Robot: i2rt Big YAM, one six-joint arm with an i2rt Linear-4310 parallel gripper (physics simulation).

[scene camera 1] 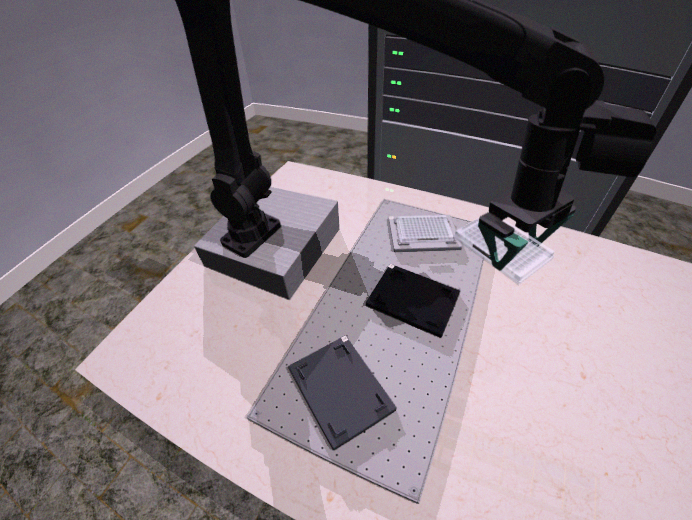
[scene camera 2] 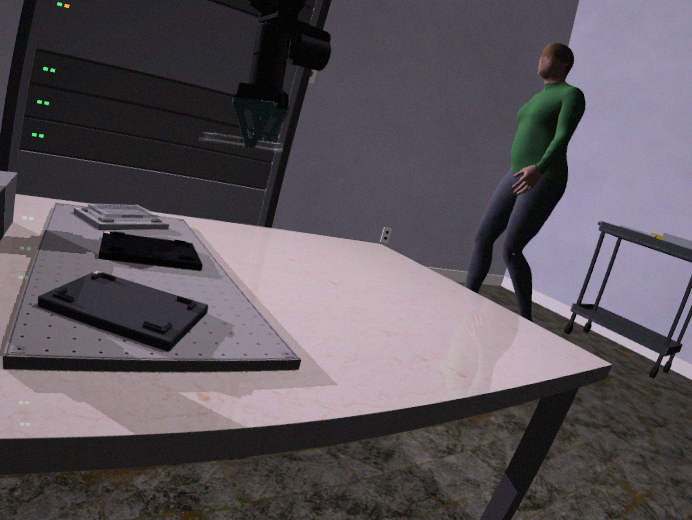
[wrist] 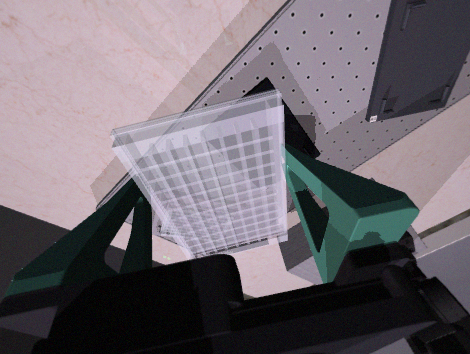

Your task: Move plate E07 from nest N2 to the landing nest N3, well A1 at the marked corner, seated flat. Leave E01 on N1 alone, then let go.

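My gripper [scene camera 1: 517,248] [scene camera 2: 261,139] [wrist: 212,165] is shut on the clear plate E07 [scene camera 1: 531,260] [scene camera 2: 220,138] [wrist: 215,200], its green fingers on two opposite sides. The plate hangs roughly level, high above the table. Nest N2 [scene camera 1: 413,301] [scene camera 2: 148,251], black, is bare; a dark part of it shows past the plate in the wrist view. Landing nest N3 [scene camera 1: 341,391] [scene camera 2: 123,310] [wrist: 420,55], dark grey with corner brackets, is bare, with a white marker [scene camera 1: 344,338] [scene camera 2: 96,273] [wrist: 373,119] at one corner. Plate E01 [scene camera 1: 424,228] [scene camera 2: 120,211] sits on nest N1 [scene camera 1: 427,247] [scene camera 2: 134,224].
The nests stand on a perforated board [scene camera 1: 391,464] [scene camera 2: 240,335] [wrist: 320,50] on the table. The arm's grey base block [scene camera 1: 246,273] is left of it. A rack cabinet stands behind. A person [scene camera 2: 542,128] and a cart [scene camera 2: 626,327] are beyond the table.
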